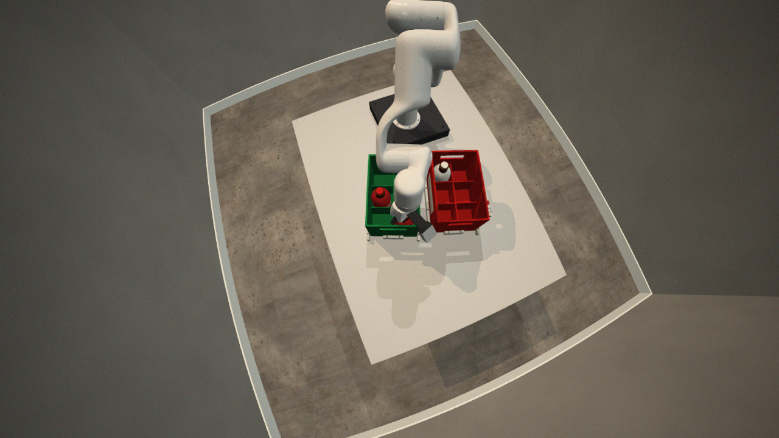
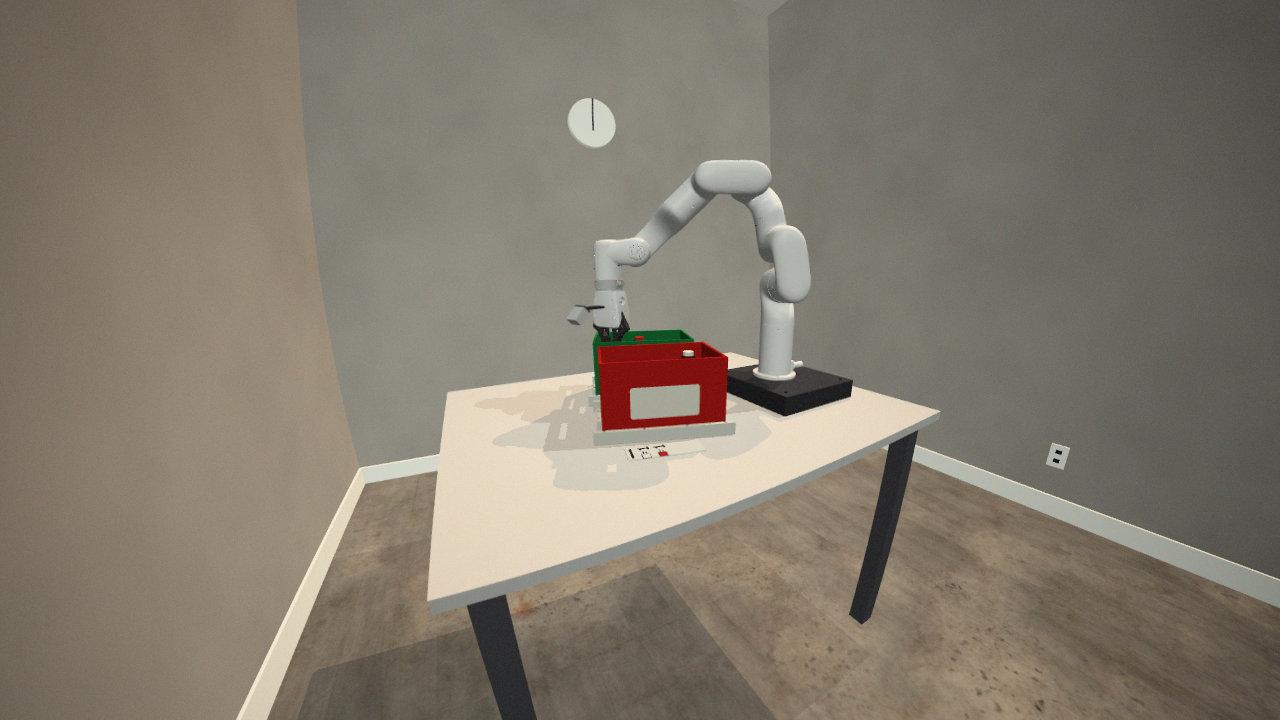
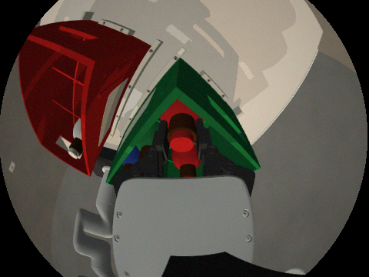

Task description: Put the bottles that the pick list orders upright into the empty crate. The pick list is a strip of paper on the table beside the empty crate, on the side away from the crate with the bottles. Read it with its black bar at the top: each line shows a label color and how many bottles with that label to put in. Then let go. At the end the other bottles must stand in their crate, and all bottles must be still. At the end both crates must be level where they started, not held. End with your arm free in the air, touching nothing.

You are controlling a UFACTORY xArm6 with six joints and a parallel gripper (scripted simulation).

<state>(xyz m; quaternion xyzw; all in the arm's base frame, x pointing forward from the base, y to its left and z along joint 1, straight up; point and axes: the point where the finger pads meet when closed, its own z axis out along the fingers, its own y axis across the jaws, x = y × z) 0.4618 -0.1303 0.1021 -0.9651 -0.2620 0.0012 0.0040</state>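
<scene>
Right now my hand is 80 mm past the green bottle, 20 mm to the right of it and 70 mm above it. Also, from my hand: red crate: 60 mm behind, 210 mm to the left, 70 mm below; blue bottle: 170 mm behind, 50 mm to the left, 70 mm below; green crate: 100 mm behind, 20 mm to the right, 70 mm below.
</scene>
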